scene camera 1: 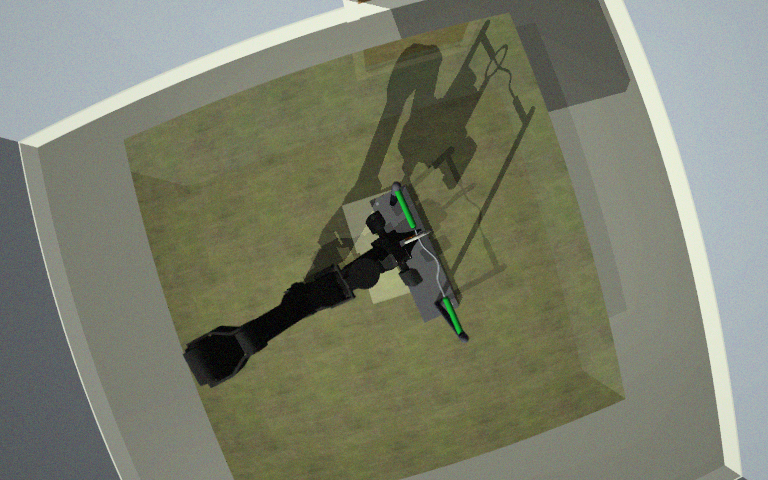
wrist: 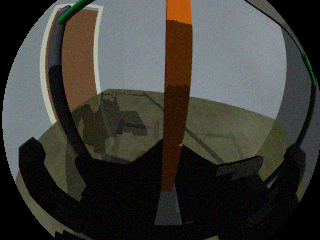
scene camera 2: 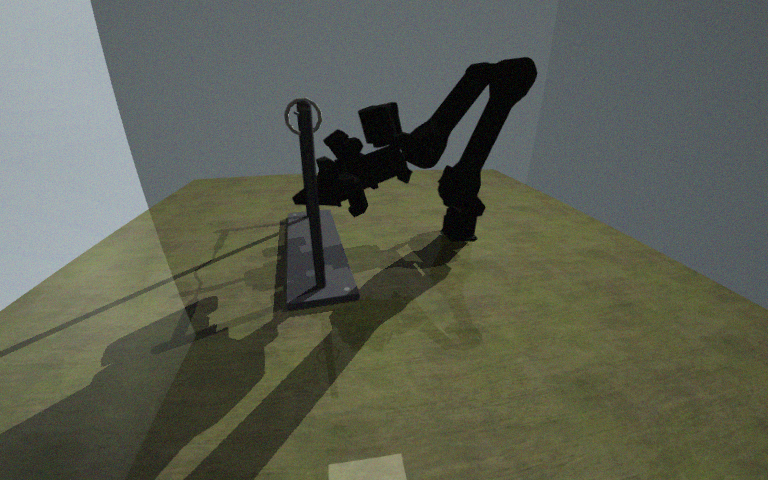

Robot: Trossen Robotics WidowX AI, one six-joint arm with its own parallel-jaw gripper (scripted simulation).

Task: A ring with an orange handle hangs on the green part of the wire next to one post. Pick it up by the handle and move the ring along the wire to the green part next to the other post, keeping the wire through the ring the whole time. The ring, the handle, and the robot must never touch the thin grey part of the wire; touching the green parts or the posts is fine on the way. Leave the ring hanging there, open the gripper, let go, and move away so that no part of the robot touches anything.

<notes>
My gripper [scene camera 2: 293, 201] carries a ring.
My gripper shows as well in scene camera 1 [scene camera 1: 421, 230] and in the wrist view [wrist: 168, 142].
</notes>
